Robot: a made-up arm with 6 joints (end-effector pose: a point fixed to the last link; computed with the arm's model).
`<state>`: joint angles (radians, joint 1 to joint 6).
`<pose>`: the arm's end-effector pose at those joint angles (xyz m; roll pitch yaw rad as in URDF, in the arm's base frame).
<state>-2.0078 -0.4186 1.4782 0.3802 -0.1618 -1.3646</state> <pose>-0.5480 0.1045 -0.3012 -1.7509 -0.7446 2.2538</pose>
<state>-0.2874 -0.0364 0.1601 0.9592 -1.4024 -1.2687</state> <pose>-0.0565 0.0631 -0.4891 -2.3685 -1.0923 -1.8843</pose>
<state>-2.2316 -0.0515 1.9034 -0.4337 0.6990 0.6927</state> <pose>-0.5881 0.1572 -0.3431 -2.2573 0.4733 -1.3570</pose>
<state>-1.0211 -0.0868 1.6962 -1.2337 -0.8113 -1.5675</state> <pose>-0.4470 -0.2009 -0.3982 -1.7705 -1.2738 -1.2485</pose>
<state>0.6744 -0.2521 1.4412 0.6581 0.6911 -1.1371</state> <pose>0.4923 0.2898 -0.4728 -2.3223 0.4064 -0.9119</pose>
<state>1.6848 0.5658 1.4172 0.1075 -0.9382 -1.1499</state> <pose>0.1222 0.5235 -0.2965 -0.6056 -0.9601 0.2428</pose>
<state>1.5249 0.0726 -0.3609 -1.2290 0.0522 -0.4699</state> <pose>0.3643 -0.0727 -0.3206 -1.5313 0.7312 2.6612</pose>
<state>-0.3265 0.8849 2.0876 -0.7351 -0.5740 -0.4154</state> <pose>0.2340 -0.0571 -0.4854 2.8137 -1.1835 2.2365</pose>
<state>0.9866 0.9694 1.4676 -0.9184 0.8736 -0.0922</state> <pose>0.3769 0.5227 -0.5730 -2.8285 0.5108 2.2560</pose>
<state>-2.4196 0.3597 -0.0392 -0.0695 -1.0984 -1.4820</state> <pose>-0.2830 0.5289 -0.1362 -2.9116 -0.5996 -2.9441</pose>
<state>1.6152 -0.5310 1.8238 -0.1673 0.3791 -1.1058</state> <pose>0.3277 0.6225 -0.2575 -1.6937 -0.7278 -0.0238</pose>
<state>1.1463 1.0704 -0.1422 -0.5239 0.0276 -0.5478</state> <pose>0.4815 0.0857 -0.3424 -2.5983 1.0415 1.9243</pose>
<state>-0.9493 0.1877 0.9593 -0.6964 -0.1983 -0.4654</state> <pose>-0.3859 -0.0158 -0.5141 -2.2170 0.0964 -0.3298</pose>
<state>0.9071 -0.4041 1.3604 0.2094 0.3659 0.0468</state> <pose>0.3443 0.3456 -0.4466 -1.6597 -0.1209 0.4529</pose>
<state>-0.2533 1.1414 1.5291 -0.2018 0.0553 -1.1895</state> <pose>0.2218 0.1127 -0.5390 -2.1148 -0.4668 0.0687</pose>
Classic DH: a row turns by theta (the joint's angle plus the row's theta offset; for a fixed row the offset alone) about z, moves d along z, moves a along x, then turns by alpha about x. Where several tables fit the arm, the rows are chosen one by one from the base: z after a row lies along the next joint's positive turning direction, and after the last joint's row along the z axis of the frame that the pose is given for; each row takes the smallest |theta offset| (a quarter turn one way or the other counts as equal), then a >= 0, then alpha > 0; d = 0 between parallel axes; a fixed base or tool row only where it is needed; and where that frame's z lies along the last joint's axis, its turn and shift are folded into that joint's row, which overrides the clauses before.
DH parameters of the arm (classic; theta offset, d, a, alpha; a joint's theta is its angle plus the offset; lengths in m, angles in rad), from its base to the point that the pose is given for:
base (fixed): 0.3731 0.5622 0.0133 0.2905
joint 1: 0 -0.1791 0.0917 -0.2905
joint 2: -0.3731 -0.6456 -0.077 1.5708
joint 3: -0.8557 0.3232 0.1266 1.6916
joint 4: 0 0.3736 -0.2394 1.45
joint 5: 0.7151 0.1592 0.057 1.5708
joint 6: -0.0501 0.1545 0.0056 -1.9018
tool (fixed): -0.5017 0.0723 0 0

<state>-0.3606 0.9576 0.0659 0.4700 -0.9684 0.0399</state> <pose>-0.1713 -0.0613 -0.4297 -2.1712 0.2052 0.4043</pose>
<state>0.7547 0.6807 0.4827 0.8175 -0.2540 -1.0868</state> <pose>0.2927 0.2684 -0.5649 -2.6203 -0.2898 -0.2062</pose>
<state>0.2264 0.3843 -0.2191 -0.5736 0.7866 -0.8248</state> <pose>-0.2278 -0.3063 -0.4595 1.5017 1.3376 -1.4241</pose>
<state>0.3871 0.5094 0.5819 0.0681 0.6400 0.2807</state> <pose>0.1010 0.0363 -0.6365 -1.2922 0.9510 1.3856</pose>
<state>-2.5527 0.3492 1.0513 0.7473 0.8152 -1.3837</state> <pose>-0.5828 0.3363 -0.5354 3.0179 -0.2388 2.3253</pose>
